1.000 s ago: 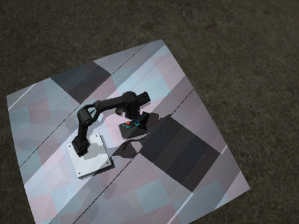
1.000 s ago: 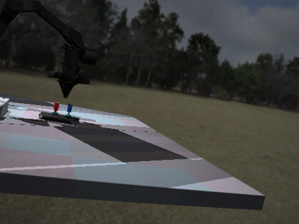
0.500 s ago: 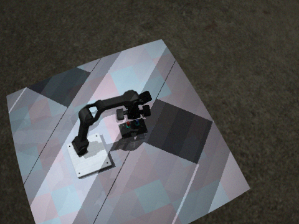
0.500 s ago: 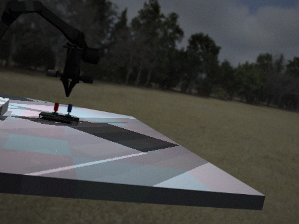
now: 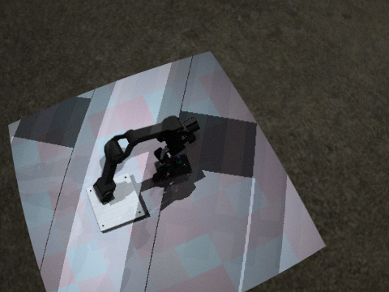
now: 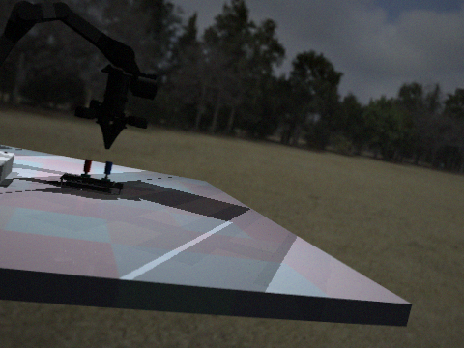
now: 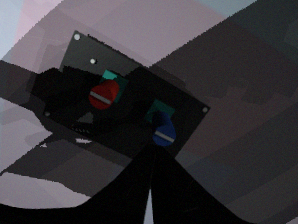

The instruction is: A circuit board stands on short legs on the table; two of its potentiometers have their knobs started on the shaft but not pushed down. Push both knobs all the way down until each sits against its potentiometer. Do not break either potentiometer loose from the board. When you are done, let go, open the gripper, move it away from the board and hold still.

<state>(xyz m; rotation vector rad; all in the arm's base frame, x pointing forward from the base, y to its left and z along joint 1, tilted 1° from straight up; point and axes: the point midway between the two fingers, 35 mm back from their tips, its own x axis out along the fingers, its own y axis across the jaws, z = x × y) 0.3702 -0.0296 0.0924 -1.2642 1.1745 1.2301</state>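
My gripper tip is 1 cm short of the blue knob, 1 cm to the left of it and 5 cm above it. Round my gripper tip: red knob 4 cm behind, 1 cm to the left, 5 cm below.
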